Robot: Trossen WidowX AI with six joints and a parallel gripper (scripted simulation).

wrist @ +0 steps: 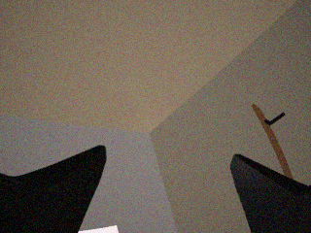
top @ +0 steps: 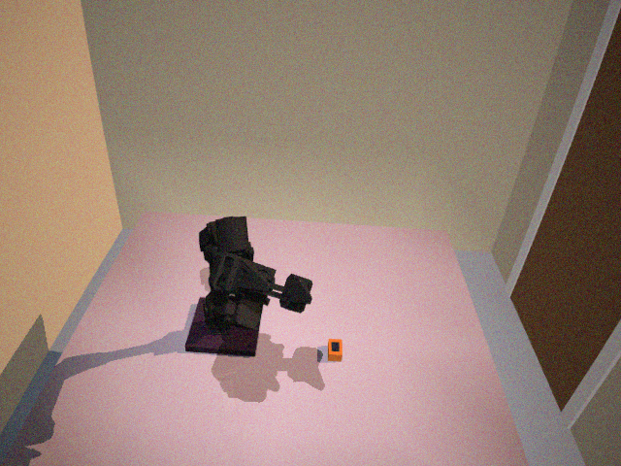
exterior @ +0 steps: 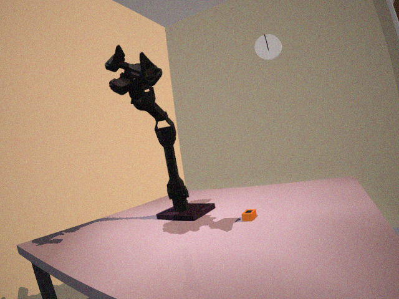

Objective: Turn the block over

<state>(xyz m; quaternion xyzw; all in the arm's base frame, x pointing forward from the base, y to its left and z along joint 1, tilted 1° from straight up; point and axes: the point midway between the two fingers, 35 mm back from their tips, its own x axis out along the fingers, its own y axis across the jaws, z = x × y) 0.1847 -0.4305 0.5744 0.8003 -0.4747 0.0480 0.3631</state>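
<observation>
Right now my gripper tip is 58 cm above the block, 40 cm to the right of it and 14 cm short of it.
</observation>
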